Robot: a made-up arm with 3 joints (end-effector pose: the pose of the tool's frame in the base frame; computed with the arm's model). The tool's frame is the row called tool.
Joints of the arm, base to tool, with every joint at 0 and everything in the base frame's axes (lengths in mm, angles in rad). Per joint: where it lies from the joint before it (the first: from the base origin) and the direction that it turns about. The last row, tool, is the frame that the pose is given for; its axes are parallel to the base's.
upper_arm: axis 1 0 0 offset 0 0 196
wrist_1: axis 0 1 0 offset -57 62 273
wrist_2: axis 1 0 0 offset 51 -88 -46
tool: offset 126 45 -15
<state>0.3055 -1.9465 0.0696</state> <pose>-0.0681 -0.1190 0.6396 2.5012 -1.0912 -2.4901</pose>
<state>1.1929 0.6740 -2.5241</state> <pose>0.0440 -0.1340 0.1724 -1.2541 0.2324 0.6386</pose>
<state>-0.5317 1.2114 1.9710</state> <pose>0.0065 0.0290 0.3040 0.9391 0.9388 -0.9330</pose>
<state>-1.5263 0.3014 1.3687</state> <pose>0.1106 0.2154 0.2079 -0.1596 0.0132 -0.3011</pose>
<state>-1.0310 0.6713 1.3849</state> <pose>0.0788 0.1352 0.2804 0.2528 0.3254 -0.5981</pose>
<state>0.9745 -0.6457 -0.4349</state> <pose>0.1316 -0.2573 0.3809 0.6392 -0.3447 -0.5575</pose>
